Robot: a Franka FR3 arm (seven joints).
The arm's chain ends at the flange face. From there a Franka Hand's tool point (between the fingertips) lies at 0.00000 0.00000 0.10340 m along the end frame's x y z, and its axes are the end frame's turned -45 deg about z.
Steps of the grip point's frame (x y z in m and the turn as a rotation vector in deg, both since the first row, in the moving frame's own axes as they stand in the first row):
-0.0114 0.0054 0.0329 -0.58 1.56 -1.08
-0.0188 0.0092 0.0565 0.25 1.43 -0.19
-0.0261 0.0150 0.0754 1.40 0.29 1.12
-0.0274 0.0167 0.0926 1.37 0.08 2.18
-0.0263 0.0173 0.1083 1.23 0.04 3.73
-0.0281 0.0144 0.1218 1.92 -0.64 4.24
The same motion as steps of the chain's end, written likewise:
-0.0070 0.0132 0.0329 0.69 1.51 -1.08
-0.0083 0.0219 0.0565 1.19 0.83 -0.19
-0.0065 0.0312 0.0754 1.20 -0.78 1.12
-0.0060 0.0331 0.0926 1.03 -0.91 2.18
-0.0049 0.0325 0.1083 0.90 -0.84 3.73
-0.0065 0.0318 0.1219 0.91 -1.81 4.24

